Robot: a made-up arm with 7 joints.
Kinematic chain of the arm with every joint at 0, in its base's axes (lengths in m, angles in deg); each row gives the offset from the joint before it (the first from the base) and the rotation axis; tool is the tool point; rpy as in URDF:
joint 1: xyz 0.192 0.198 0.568 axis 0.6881 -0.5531 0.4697
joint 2: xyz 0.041 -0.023 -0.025 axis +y
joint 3: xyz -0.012 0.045 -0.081 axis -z
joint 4: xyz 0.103 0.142 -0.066 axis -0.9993 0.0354 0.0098
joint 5: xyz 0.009 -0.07 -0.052 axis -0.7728 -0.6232 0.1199
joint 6: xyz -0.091 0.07 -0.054 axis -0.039 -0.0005 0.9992
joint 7: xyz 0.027 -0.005 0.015 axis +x
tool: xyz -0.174 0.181 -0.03 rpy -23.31 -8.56 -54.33
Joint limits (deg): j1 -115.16..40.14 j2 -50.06..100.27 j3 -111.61..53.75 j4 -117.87..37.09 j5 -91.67..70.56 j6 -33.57..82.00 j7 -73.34..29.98
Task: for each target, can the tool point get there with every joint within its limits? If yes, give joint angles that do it. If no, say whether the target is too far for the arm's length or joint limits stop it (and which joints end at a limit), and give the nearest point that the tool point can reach.
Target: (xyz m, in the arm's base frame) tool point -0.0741 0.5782 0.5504
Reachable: yes | joints -97.31 62.59 -30.11 0.83 14.98 3.75 -59.40
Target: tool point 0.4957 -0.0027 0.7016
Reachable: no: joint limits stop it (at a limit: joint 1, joint 2, joint 3, joint 4) | nearest point 0.4812 0.0675 0.6715 | short by 0.078 m
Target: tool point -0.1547 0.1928 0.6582
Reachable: yes | joints 4.87 43.01 -63.67 -34.17 -2.49 15.24 0.22
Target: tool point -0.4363 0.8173 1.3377
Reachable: no: too far | nearest point -0.1493 0.5331 0.9723 | short by 0.545 m
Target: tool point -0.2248 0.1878 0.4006
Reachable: yes | joints 17.31 68.29 -17.12 -6.44 47.30 45.84 -14.75
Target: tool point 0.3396 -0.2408 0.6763
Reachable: no: joint limits stop it (at a limit: joint 2, joint 4, joint 5, joint 7) | nearest point 0.2956 -0.2139 0.6465 | short by 0.060 m
